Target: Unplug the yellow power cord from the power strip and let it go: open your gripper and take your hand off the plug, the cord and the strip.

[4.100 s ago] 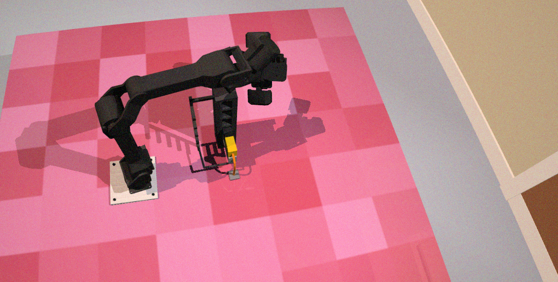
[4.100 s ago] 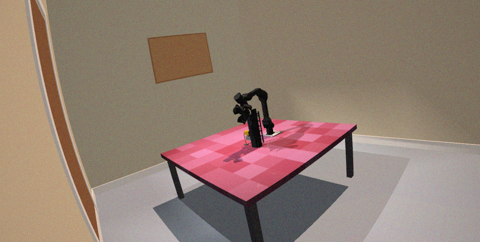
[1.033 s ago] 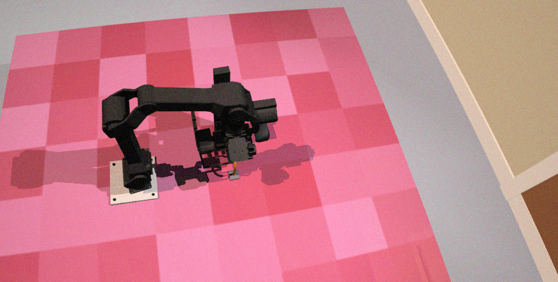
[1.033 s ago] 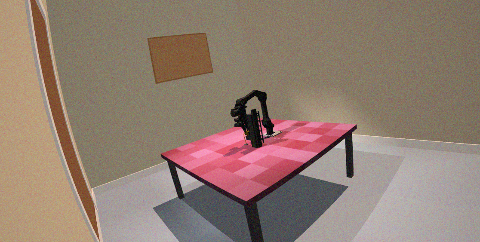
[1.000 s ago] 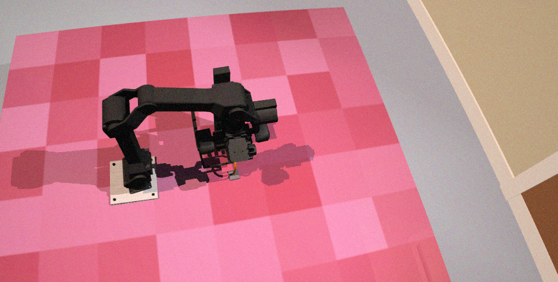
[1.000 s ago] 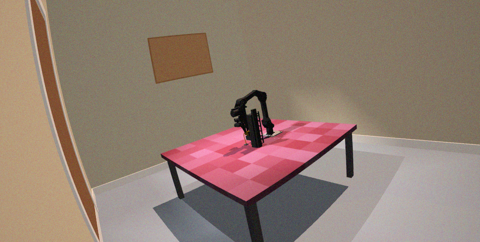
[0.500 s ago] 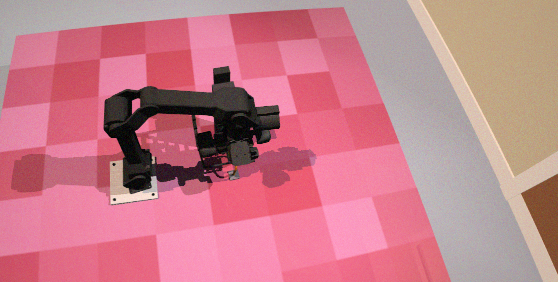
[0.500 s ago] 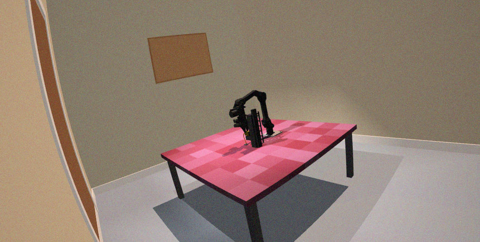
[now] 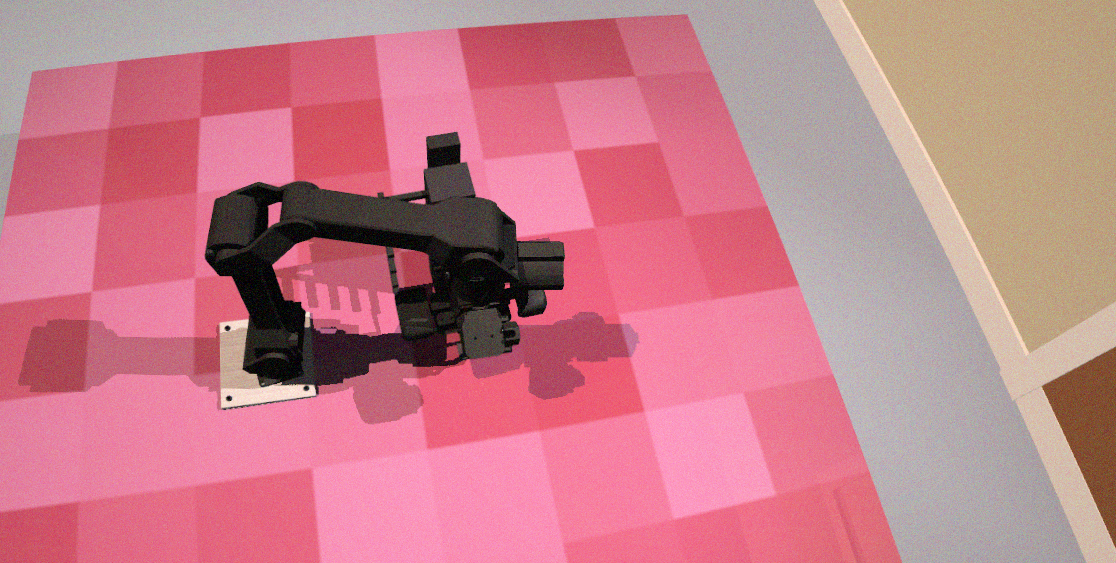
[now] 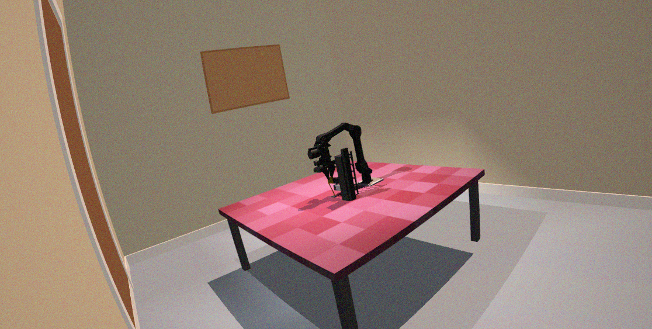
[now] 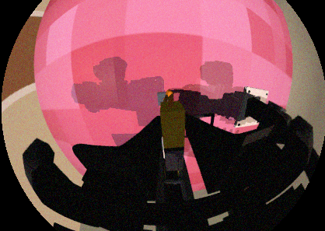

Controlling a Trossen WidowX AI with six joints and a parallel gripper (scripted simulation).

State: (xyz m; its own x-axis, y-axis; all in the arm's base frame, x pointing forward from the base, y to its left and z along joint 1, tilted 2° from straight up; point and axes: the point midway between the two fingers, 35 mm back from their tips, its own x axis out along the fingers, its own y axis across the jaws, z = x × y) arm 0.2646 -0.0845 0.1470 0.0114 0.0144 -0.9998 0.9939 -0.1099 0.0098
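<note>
My gripper tip is 3 cm to the right of the yellow plug.
</note>
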